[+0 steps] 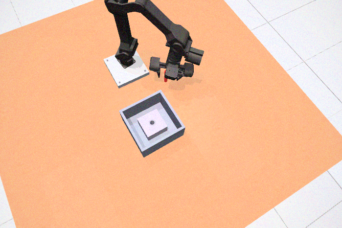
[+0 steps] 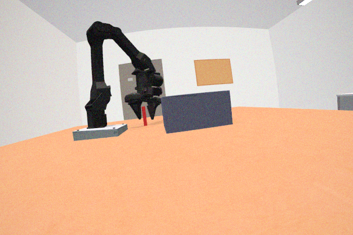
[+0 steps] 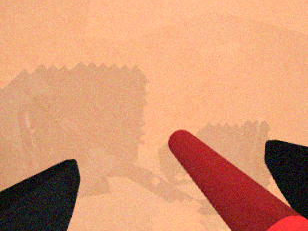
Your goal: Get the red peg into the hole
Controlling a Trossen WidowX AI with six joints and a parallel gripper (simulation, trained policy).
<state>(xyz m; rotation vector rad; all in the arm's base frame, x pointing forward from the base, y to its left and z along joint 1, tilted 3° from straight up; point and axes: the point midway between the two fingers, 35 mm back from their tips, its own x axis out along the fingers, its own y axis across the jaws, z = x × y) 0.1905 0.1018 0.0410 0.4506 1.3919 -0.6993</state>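
Now: the red peg 2 cm above my gripper tip, 1 cm to the right of it and 1 cm behind it. Round my gripper tip: grey box: 19 cm to the right, 14 cm ahead.
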